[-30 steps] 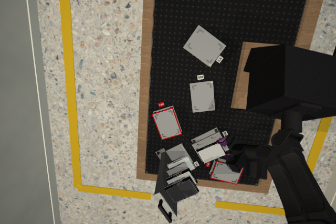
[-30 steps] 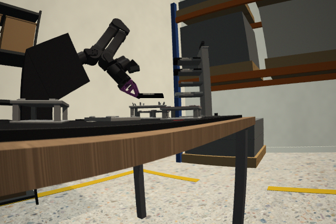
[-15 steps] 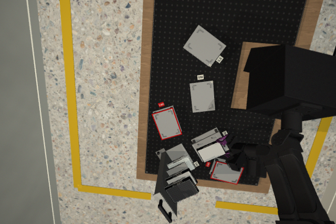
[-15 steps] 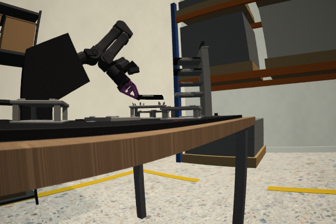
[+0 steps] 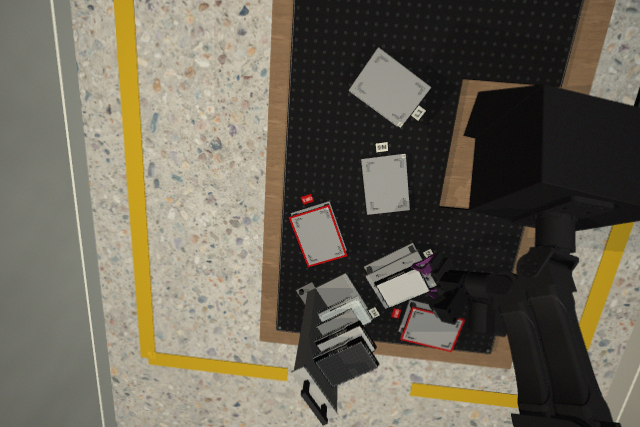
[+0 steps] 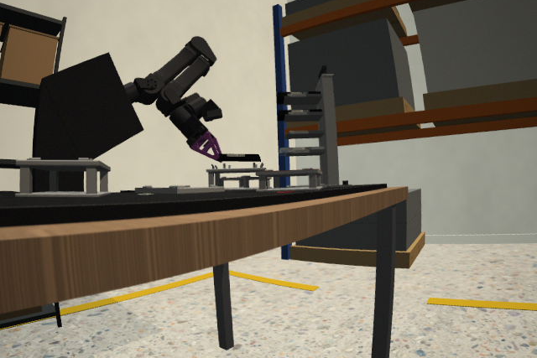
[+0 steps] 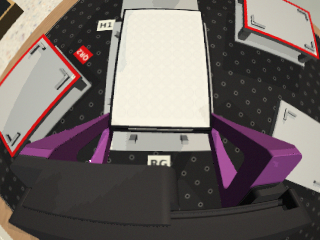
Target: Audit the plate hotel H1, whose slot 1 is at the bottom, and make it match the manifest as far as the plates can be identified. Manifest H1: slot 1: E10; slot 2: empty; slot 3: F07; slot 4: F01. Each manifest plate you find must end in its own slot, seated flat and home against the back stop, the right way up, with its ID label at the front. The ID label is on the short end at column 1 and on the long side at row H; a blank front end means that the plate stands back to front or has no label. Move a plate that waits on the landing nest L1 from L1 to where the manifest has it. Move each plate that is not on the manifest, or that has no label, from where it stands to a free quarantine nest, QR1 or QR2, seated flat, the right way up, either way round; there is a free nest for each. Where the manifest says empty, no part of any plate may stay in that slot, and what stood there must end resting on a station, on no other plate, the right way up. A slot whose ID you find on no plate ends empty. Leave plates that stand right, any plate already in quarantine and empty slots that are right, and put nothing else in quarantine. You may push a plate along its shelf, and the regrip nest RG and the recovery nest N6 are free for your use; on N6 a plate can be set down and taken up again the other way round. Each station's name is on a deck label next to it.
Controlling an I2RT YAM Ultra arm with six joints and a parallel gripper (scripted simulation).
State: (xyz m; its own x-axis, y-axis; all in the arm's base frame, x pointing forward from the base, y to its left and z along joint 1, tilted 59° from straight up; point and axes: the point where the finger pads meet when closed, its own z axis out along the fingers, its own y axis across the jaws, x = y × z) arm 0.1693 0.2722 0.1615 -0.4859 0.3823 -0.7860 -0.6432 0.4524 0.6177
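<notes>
Now: the regrip nest RG 40 mm to the left of my hand, 40 mm below it and 40 mm ahead of it. The rest, counted from my hand: quarantine nest QR2 (190 mm to the left, 90 mm behind, 60 mm below); then H1 deck label (200 mm to the left, 90 mm below, 80 mm ahead); then white well plate (180 mm ahead, 160 mm to the left, 10 mm above).
</notes>
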